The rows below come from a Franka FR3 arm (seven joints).
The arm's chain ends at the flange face. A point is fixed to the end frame.
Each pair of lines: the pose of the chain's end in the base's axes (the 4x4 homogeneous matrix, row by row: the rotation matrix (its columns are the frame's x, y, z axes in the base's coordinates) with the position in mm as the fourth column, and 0 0 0 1 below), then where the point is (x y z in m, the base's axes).
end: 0.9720 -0.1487 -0.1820 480.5; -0.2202 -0.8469 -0.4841 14.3; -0.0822 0.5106 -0.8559 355.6; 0 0 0 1
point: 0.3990 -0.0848 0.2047
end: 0.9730 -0.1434 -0.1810 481.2; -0.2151 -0.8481 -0.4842 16.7; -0.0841 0.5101 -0.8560 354.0; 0 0 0 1
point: 0.3999 -0.0827 0.2031
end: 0.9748 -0.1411 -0.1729 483.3; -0.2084 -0.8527 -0.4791 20.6; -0.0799 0.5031 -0.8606 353.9; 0 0 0 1
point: 0.4036 -0.0782 0.2018
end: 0.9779 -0.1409 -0.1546 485.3; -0.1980 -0.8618 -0.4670 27.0; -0.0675 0.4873 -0.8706 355.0; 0 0 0 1
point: 0.4089 -0.0701 0.2001
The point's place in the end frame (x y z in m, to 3 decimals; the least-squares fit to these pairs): -0.045 0.019 0.192
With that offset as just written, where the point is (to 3 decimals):
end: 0.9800 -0.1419 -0.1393 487.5; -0.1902 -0.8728 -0.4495 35.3; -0.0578 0.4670 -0.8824 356.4; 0 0 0 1
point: 0.414 -0.059 0.198
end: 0.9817 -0.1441 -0.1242 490.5; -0.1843 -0.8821 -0.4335 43.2; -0.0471 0.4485 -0.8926 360.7; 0 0 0 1
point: 0.420 -0.048 0.200
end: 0.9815 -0.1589 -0.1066 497.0; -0.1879 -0.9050 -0.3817 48.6; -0.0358 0.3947 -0.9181 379.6; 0 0 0 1
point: 0.429 -0.033 0.212
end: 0.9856 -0.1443 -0.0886 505.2; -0.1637 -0.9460 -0.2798 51.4; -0.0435 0.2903 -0.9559 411.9; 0 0 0 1
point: 0.441 -0.013 0.236
